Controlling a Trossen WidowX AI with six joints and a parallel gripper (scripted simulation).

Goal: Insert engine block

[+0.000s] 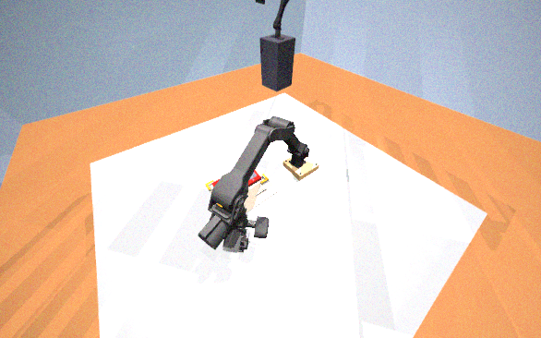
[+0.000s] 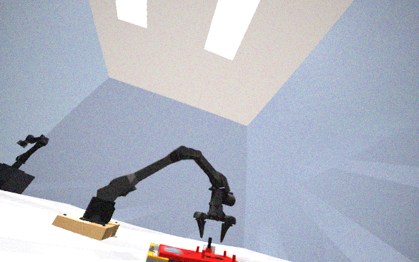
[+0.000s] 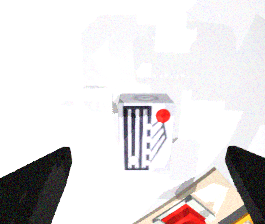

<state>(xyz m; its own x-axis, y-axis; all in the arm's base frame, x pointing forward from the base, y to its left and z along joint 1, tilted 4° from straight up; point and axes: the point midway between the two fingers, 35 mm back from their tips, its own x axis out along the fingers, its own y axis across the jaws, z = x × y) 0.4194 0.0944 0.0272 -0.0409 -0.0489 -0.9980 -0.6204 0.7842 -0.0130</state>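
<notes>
My gripper tip is now 40 mm above the engine block.
</notes>
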